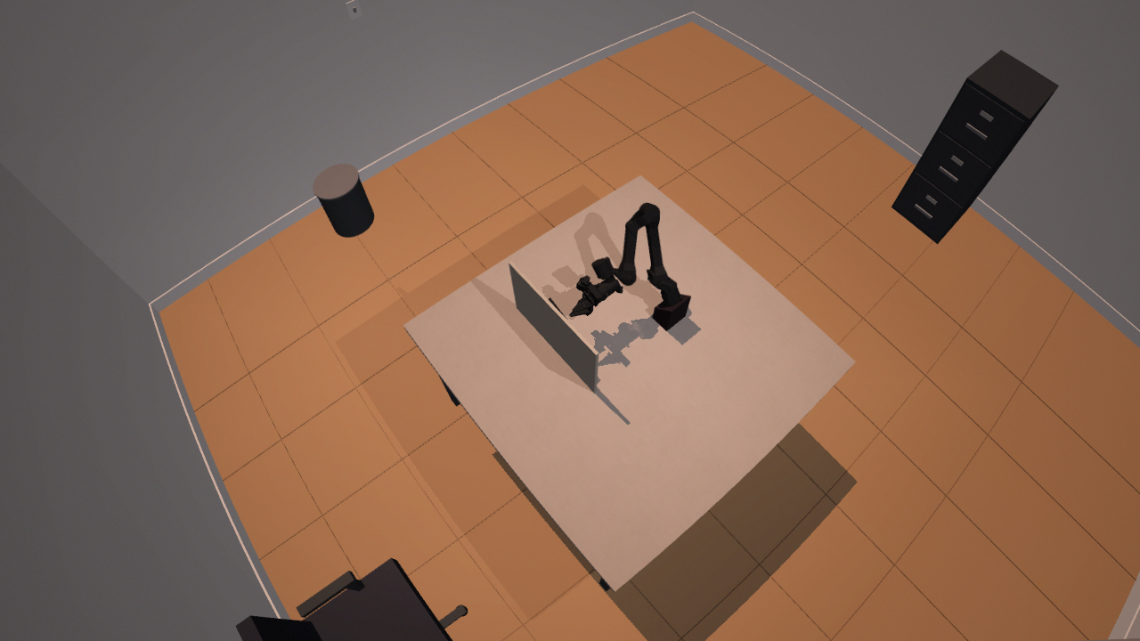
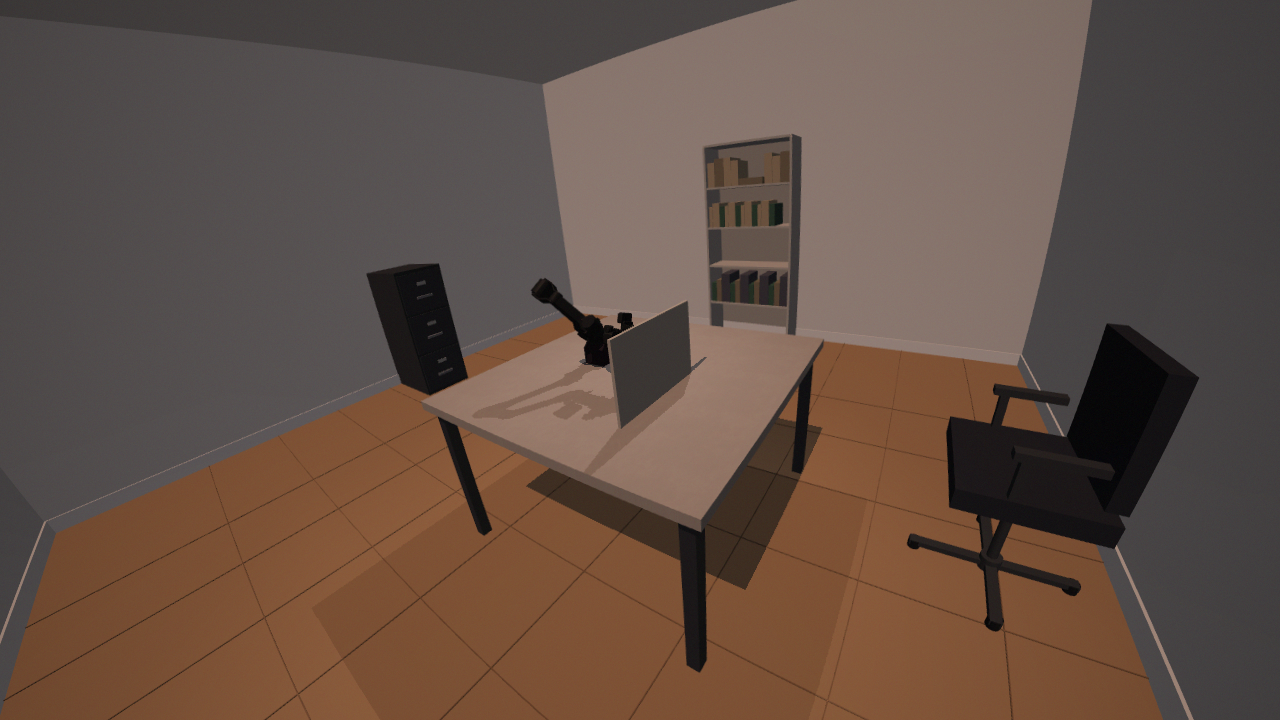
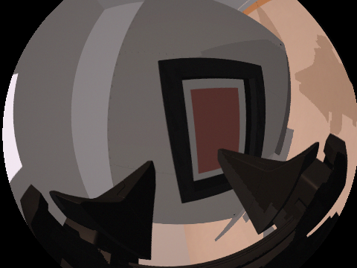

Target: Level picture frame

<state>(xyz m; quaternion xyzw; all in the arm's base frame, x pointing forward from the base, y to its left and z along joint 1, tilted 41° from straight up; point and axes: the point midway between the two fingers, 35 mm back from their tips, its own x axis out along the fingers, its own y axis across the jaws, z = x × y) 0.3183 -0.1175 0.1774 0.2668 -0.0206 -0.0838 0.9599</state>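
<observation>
The picture frame lies 5 cm below my gripper tip, 5 cm ahead of it and 2 cm to the right of it. From my gripper tip the other things lie so: grey wall panel (6 cm ahead, 5 cm below, 3 cm to the right).
</observation>
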